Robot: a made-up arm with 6 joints.
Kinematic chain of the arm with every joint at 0, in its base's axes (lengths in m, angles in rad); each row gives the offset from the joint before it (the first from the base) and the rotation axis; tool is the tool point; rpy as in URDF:
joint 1: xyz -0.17 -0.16 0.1 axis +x
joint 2: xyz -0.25 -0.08 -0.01 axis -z
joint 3: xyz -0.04 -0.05 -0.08 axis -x
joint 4: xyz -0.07 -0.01 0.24 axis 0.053 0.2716 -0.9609
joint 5: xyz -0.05 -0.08 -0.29 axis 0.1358 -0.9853 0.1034
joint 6: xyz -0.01 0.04 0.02 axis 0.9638 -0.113 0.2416
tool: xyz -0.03 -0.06 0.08 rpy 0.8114 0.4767 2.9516
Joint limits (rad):
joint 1: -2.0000..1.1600
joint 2: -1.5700..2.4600
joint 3: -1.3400..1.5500
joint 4: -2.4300..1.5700
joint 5: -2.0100..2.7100
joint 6: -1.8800..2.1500
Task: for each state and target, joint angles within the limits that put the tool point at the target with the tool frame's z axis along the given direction. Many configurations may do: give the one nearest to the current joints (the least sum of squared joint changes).
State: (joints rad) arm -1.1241 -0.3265 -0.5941 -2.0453 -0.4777 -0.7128
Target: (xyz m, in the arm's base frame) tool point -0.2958 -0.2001 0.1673 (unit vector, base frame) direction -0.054 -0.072 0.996
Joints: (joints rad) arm -1.2521 -0.8979 -0.3587 -1.8038 -0.0901 0.2177
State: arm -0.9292 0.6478 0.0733 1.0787 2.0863 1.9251
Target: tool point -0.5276 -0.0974 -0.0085 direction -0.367 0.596 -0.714
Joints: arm -0.6681 1.1563 -0.7521 1.5700 1.9613 2.1468
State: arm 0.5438 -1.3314 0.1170 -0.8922 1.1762 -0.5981
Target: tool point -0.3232 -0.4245 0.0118 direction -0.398 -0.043 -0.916
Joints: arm 0.2775 -1.4417 0.9600 -0.7153 0.8362 -1.1740
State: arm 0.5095 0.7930 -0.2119 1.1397 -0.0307 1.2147
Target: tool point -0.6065 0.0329 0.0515 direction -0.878 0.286 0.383
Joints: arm 0.9356 0.8581 -0.6867 0.7304 0.8420 1.7378
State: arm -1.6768 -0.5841 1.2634 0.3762 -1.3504 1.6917
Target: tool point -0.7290 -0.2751 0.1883 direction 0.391 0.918 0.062
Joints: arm -1.2716 0.0267 1.2658 0.9197 -1.2996 1.2650
